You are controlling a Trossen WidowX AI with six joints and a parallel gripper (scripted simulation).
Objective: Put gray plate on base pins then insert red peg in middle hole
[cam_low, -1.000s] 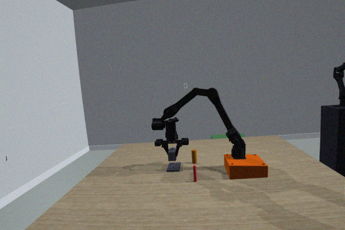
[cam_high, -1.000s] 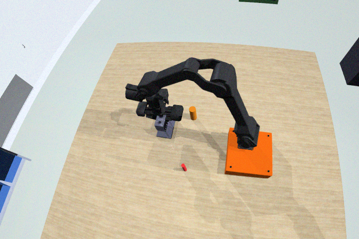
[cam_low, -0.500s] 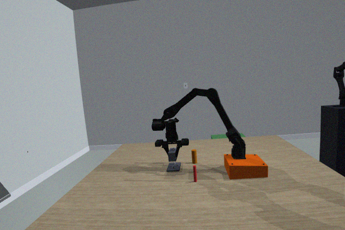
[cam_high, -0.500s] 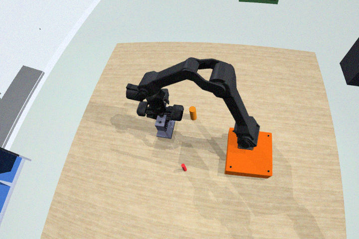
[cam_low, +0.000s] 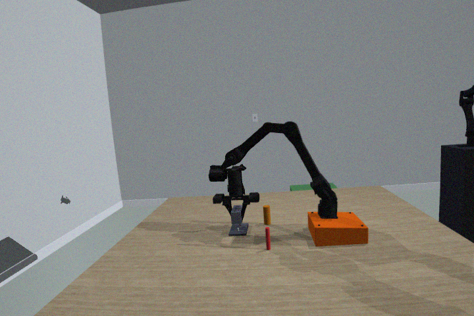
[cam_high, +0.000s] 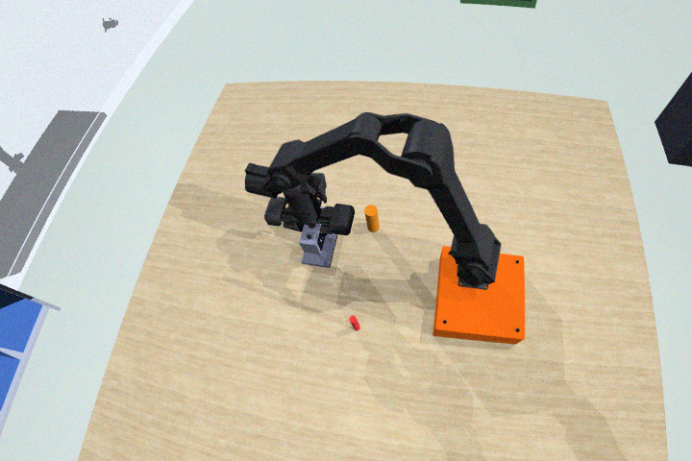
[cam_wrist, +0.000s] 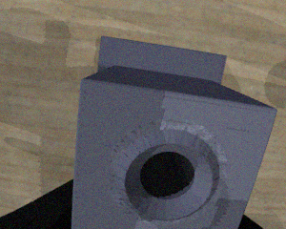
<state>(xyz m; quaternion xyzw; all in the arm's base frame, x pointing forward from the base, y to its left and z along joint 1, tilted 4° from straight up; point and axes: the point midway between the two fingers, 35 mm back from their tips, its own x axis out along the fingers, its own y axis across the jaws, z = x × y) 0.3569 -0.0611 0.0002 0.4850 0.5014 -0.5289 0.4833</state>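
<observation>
Right now my gripper tip is 40 mm above the gray base. Also, from my gripper tip: orange cylinder 120 mm behind, 60 mm to the right, 10 mm below; red peg 120 mm behind, 190 mm to the left, 10 mm below; gray plate 30 mm above.
</observation>
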